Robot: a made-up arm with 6 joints. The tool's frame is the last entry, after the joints. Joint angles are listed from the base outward.
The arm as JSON. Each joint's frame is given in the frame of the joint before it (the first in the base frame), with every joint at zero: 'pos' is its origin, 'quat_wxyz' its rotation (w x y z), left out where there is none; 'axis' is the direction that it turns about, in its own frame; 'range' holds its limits. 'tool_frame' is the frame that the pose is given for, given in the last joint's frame.
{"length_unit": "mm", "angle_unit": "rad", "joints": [
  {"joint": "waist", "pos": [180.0, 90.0, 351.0], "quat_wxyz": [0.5, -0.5, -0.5, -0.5], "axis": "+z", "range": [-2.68, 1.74]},
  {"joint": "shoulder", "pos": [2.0, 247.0, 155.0], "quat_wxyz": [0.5, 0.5, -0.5, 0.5], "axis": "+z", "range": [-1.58, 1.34]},
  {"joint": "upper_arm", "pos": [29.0, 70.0, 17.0], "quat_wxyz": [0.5, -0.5, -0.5, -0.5], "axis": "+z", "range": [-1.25, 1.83]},
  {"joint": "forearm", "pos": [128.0, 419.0, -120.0], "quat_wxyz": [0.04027, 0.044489, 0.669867, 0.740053], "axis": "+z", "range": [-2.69, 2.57]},
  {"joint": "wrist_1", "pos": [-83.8, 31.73, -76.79], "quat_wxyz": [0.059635, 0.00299, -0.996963, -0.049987], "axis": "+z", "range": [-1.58, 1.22]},
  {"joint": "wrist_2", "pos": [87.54, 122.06, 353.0], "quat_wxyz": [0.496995, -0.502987, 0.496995, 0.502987], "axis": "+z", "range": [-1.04, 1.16]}
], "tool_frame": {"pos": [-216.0, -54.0, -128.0], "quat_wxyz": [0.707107, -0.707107, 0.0, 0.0]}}
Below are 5 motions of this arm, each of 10 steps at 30 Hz.
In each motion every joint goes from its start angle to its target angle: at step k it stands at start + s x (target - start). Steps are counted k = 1, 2, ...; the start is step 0. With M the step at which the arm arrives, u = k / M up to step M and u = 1 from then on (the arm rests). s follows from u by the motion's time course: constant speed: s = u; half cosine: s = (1 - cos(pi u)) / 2; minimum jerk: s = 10 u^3 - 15 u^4 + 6 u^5.
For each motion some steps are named. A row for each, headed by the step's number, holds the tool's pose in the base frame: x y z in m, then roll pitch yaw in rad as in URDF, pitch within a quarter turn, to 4 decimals.
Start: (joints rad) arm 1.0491 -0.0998 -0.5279 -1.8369 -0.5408 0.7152
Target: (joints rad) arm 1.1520 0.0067 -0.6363 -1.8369 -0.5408 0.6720
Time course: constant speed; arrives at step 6
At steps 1, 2, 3, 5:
1: 0.0752 0.1554 -0.0287 1.8399 -0.7583 1.0097
2: 0.0727 0.1507 -0.0289 1.8573 -0.7582 1.0270
3: 0.0702 0.1462 -0.0290 1.8754 -0.7588 1.0436
5: 0.0653 0.1375 -0.0294 1.9138 -0.7619 1.0747

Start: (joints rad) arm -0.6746 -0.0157 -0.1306 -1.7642 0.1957 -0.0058
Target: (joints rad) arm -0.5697 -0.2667 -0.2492 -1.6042 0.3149 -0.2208
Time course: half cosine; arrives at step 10
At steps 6, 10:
6: 0.5622 0.1113 0.4189 -0.9887 0.1790 1.9147
10: 0.5609 0.1213 0.4003 -0.9763 0.1576 1.9345

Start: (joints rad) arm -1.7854 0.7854 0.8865 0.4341 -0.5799 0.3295
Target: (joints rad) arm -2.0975 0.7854 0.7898 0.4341 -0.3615 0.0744
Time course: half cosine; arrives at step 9
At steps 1, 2, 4, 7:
1: 0.1278 0.5550 0.2075 1.4310 -1.2205 0.2310
2: 0.1337 0.5483 0.2024 1.3142 -1.2406 0.3304
4: 0.1541 0.5248 0.1884 0.8467 -1.2729 0.7327
7: 0.1859 0.4854 0.1758 0.1747 -1.2103 1.2834

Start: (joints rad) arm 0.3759 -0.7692 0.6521 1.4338 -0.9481 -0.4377
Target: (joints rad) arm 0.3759 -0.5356 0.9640 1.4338 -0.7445 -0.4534
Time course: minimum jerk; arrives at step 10
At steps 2, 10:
2: 0.2460 0.0107 0.5023 -1.5354 -0.1298 0.3411
10: 0.2610 0.1153 0.5923 -1.9384 0.0360 0.2113

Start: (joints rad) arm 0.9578 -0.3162 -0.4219 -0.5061 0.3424 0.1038
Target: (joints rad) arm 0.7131 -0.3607 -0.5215 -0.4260 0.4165 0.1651
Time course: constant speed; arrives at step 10
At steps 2, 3, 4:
2: 0.0502 0.0176 0.1310 1.6297 -0.6135 1.4795
3: 0.0550 0.0170 0.1259 1.6019 -0.6244 1.4930
4: 0.0600 0.0164 0.1210 1.5736 -0.6351 1.5072

